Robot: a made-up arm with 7 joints.
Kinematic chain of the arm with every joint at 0, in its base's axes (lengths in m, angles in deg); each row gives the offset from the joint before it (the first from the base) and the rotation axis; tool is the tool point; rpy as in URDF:
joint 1: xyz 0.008 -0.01 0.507 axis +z
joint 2: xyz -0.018 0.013 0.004 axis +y
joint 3: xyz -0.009 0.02 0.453 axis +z
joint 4: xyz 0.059 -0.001 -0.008 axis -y
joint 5: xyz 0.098 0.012 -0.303 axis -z
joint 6: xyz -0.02 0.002 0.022 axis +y
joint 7: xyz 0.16 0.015 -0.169 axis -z
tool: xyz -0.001 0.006 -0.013 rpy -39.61 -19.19 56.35
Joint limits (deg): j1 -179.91..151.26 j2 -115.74..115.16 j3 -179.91..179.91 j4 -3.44..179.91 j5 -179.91..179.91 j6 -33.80..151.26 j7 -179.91..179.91
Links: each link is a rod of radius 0.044 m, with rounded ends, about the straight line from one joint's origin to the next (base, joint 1, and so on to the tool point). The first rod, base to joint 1, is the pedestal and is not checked.
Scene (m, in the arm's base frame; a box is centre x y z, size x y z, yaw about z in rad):
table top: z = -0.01
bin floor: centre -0.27 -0.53 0 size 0.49 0.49 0.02 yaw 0.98
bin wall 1: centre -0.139 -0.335 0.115 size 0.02 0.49 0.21 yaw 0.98
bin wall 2: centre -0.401 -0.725 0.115 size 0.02 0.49 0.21 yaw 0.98
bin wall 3: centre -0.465 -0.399 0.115 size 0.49 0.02 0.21 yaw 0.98
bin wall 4: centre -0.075 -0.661 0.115 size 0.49 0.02 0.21 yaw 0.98
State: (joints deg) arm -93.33 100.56 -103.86 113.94 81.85 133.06 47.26
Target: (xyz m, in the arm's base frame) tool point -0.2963 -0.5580 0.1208
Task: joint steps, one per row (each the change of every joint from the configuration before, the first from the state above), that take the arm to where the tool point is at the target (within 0.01 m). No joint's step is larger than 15 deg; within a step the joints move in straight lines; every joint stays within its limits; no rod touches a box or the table.
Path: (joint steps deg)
1: 0.95 5.58 3.35 3.14 3.77 -2.26 0.02

